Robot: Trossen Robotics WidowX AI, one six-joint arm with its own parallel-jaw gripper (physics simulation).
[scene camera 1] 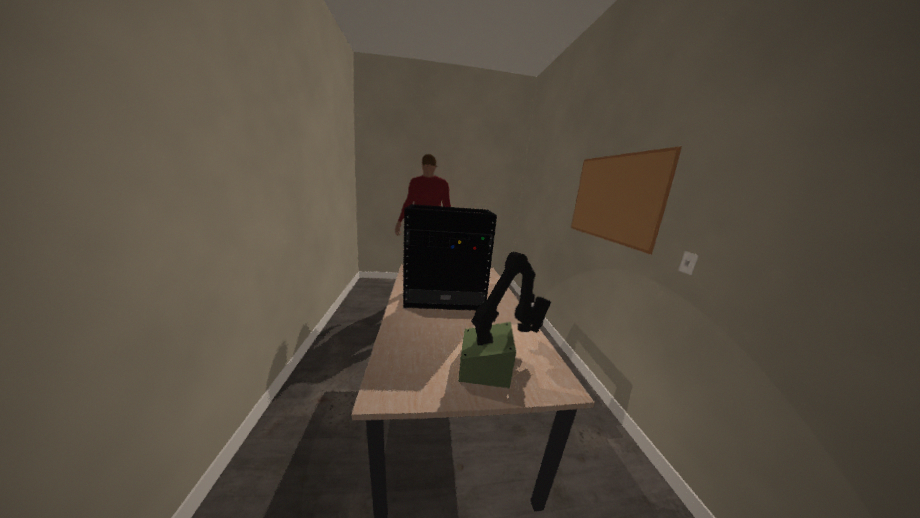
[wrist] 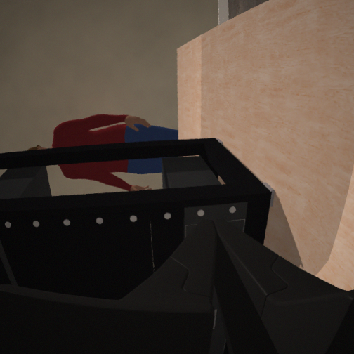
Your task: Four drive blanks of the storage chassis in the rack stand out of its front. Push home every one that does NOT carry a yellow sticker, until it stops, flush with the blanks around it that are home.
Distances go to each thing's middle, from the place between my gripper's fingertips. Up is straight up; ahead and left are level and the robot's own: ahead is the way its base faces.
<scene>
My hand is 340 mm short of the black rack (scene camera 1: 437, 275), 400 mm to the right of it and 130 mm below it.
</scene>
